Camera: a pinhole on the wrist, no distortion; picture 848 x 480 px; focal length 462.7 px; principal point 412.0 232.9 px. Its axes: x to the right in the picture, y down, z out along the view. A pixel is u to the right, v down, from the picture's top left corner.
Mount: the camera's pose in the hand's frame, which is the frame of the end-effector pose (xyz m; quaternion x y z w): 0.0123 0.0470 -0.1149 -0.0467 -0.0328 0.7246 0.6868
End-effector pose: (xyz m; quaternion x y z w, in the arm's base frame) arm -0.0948 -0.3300 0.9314 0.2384 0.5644 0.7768 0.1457
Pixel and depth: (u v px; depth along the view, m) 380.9 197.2 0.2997
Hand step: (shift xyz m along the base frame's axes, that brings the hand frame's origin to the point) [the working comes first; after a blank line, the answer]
In the camera's frame: -0.0201 -0.0231 0.2997

0.0987 0.1407 0.0782
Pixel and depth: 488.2 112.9 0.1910
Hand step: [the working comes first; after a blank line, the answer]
In the camera's frame: 0.0315 -0.0495 0.1910

0.0139 0.0563 0.1075
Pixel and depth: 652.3 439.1 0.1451
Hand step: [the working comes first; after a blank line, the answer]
In the camera's frame: 0.0754 0.0647 0.1451

0.0769 -0.0582 0.1048
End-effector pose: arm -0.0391 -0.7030 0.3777 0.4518 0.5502 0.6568 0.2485
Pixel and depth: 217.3 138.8 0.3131
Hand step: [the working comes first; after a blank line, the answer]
In the camera's frame: -0.1317 -0.0637 0.3131

0.1438 0.1621 -0.0596
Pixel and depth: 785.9 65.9 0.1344
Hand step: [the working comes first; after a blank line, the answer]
In the camera's frame: 0.1086 -0.0485 0.1344

0.0275 -0.0001 0.1642
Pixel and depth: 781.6 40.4 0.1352
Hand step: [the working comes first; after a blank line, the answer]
In the camera's frame: 0.1080 -0.0562 0.1352

0.0254 0.0071 0.1665
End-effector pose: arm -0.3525 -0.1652 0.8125 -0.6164 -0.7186 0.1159 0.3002
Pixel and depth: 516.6 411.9 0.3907
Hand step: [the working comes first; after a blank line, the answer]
In the camera's frame: 0.0883 0.1511 0.3907

-0.0260 -0.0978 -0.3271
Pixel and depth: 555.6 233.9 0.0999
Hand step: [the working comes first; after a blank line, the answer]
In the camera's frame: 0.0310 0.0002 0.0999

0.0744 0.0129 -0.0300
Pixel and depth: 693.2 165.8 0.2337
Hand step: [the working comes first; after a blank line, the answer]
In the camera's frame: 0.1420 -0.0339 0.2337

0.0904 0.0771 -0.1943
